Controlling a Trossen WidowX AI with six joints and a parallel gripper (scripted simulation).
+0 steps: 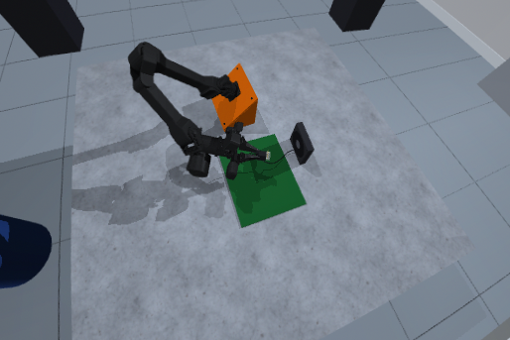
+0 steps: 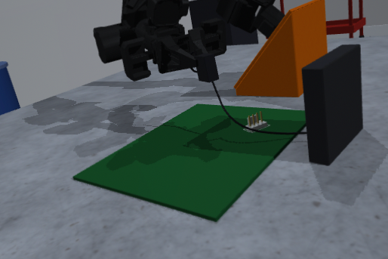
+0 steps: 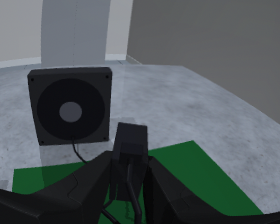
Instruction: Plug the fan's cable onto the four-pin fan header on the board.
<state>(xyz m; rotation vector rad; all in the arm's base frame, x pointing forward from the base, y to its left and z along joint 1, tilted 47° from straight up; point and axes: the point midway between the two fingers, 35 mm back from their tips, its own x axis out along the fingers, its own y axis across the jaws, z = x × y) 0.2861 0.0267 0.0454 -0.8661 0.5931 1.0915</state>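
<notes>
The green board is 3 cm ahead of my gripper tip and 13 cm below it. Also, from my gripper tip: black fan 3 cm behind, 17 cm to the left, 6 cm below; then white four-pin fan header 4 cm behind, 5 cm to the left, 12 cm below; then black fan plug 1 cm to the left, 1 cm below.
</notes>
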